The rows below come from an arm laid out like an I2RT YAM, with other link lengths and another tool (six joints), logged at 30 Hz.
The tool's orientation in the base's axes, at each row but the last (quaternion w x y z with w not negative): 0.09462, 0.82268, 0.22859, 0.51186; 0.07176, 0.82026, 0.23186, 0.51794; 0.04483, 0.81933, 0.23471, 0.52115; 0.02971, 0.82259, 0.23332, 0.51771; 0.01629, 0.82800, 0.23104, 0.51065; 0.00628, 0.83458, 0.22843, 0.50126; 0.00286, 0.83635, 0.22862, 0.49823
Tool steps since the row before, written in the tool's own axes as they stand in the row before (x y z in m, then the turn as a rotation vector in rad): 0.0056, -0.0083, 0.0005, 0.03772, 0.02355, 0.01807; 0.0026, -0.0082, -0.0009, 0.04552, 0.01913, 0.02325; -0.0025, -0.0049, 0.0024, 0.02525, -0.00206, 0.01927; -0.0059, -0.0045, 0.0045, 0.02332, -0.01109, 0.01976; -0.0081, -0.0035, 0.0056, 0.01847, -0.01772, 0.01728; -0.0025, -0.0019, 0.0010, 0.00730, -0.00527, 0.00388; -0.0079, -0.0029, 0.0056, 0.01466, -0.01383, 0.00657
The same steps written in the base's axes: 0.0002, 0.0100, 0.0010, 0.03659, -0.00141, 0.03103; -0.0024, 0.0083, -0.0004, 0.04259, 0.00667, 0.03347; -0.0004, 0.0037, -0.0047, 0.02492, 0.01601, 0.01165; 0.0002, 0.0024, -0.0083, 0.02147, 0.02334, 0.00718; 0.0005, 0.0011, -0.0104, 0.01512, 0.02680, 0.00256; -0.0009, 0.0010, -0.0030, 0.00415, 0.00840, 0.00289; 0.0004, 0.0008, -0.0101, 0.00608, 0.01950, 0.00567
